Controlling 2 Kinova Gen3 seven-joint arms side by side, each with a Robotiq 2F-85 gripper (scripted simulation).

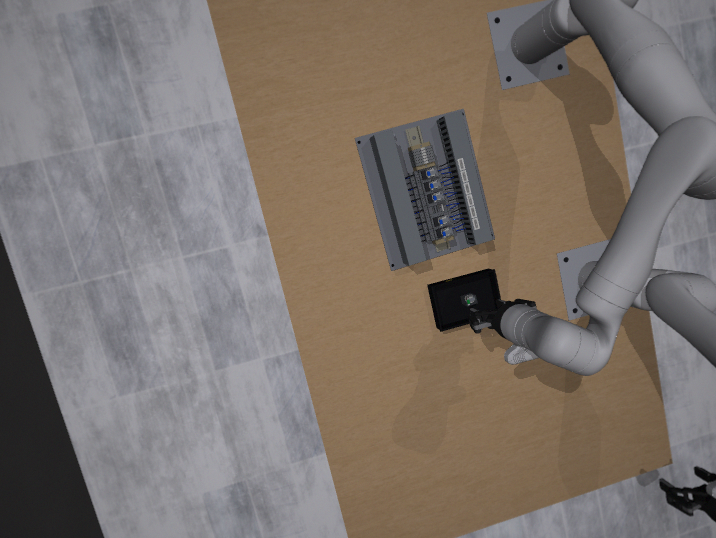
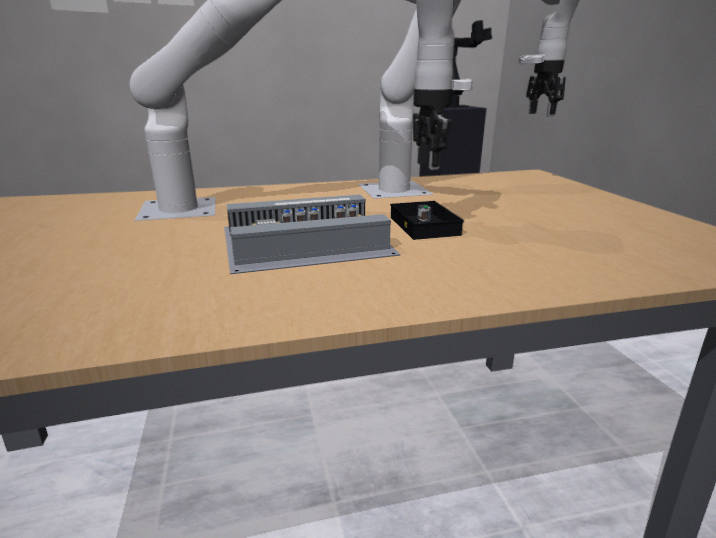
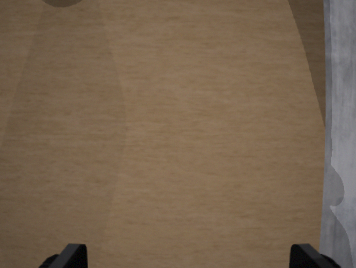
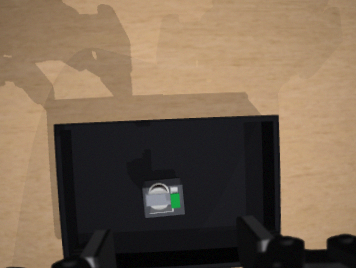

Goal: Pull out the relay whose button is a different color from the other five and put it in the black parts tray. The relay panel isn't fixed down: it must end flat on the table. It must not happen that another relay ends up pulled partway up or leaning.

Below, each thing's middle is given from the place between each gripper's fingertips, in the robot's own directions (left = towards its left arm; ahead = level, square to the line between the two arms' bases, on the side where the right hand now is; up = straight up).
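Scene:
The green-button relay (image 4: 162,197) is 120 mm below my right hand (image 2: 427,166) and 10 mm behind it. The relay panel (image 1: 409,235) is also 120 mm below my right hand, and 280 mm to the right of it. As for the black parts tray (image 1: 449,312), it is 130 mm below my right hand.
My left gripper (image 2: 541,114) is 170 mm above the green-button relay, 290 mm short of it and 530 mm to the left of it. Counted from my left hand, the relay panel is 170 mm below, 300 mm ahead and 800 mm to the right, while the black parts tray is 180 mm below, 300 mm ahead and 530 mm to the right.

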